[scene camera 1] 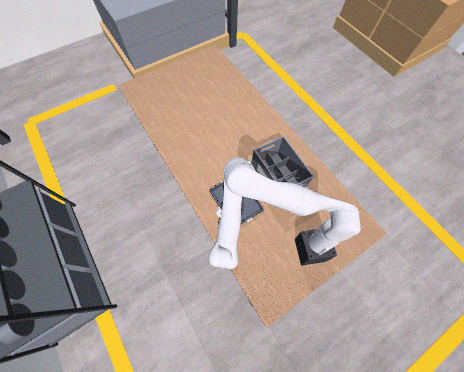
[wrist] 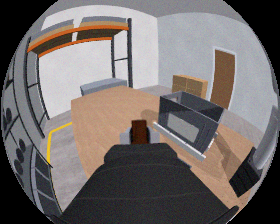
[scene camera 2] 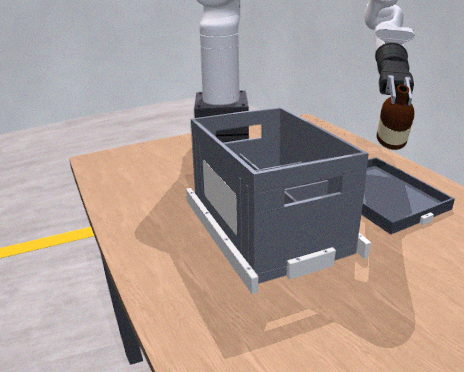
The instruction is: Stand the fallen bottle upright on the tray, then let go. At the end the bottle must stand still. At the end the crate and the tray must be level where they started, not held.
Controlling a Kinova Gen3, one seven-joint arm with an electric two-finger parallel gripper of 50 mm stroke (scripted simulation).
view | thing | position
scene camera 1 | dark grey crate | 280, 162
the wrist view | gripper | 139, 132
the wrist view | dark grey crate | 195, 123
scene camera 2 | gripper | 402, 101
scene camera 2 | brown bottle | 395, 122
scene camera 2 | dark grey crate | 247, 203
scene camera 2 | dark grey tray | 402, 199
